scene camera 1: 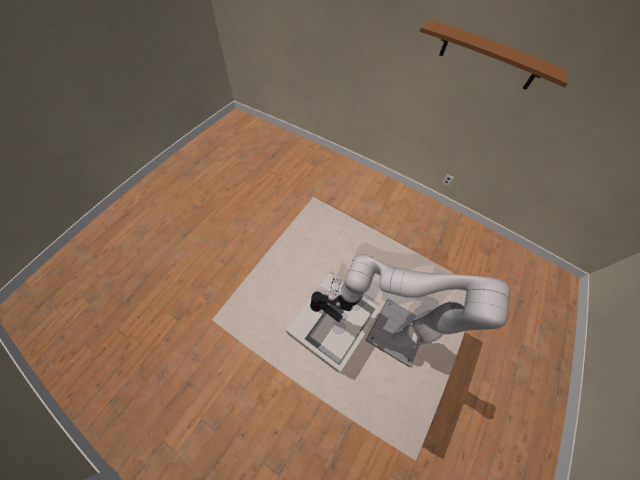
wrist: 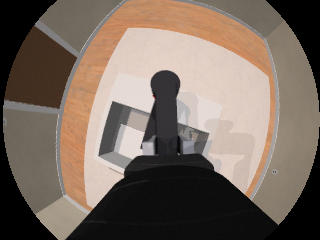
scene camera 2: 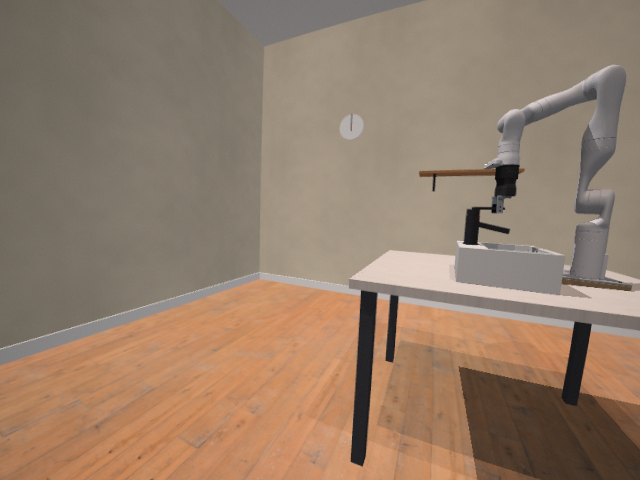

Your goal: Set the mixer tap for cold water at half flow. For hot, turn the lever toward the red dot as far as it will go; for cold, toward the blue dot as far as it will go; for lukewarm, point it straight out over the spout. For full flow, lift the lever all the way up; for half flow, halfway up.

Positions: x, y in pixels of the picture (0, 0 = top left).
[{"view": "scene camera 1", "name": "white sink basin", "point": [329, 337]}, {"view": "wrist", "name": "my gripper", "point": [167, 142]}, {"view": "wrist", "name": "black mixer tap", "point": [150, 130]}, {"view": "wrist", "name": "white sink basin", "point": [121, 131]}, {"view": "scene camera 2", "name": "my gripper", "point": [496, 213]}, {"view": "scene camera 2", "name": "black mixer tap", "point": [472, 224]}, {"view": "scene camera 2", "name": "white sink basin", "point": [519, 267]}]
